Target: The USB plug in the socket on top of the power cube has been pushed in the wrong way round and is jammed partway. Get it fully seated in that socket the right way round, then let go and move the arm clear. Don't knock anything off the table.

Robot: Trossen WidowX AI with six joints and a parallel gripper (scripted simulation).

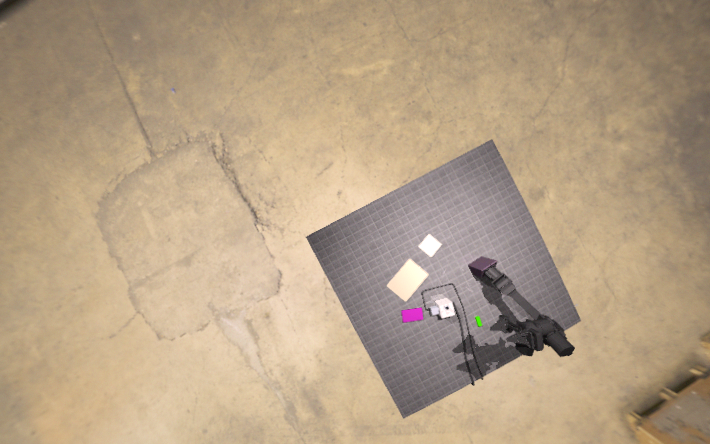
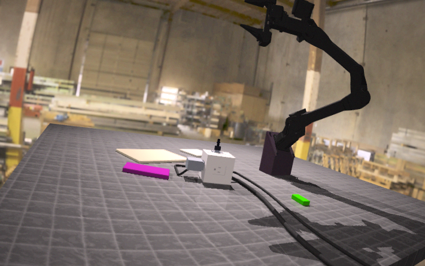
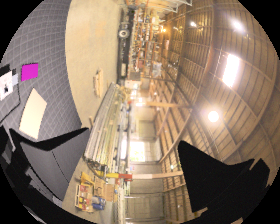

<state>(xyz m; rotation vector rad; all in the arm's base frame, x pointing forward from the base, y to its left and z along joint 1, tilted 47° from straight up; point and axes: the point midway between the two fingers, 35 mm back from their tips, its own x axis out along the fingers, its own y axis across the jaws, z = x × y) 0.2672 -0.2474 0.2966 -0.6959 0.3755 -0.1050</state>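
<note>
Right now the dark USB plug is 43 cm below my gripper tip, 6 cm to the left of it and 4 cm ahead of it. The rest, counted from my gripper tip: magenta block: 51 cm below, 23 cm ahead, 5 cm to the left; green block: 51 cm below, 28 cm to the left, 11 cm behind.
</note>
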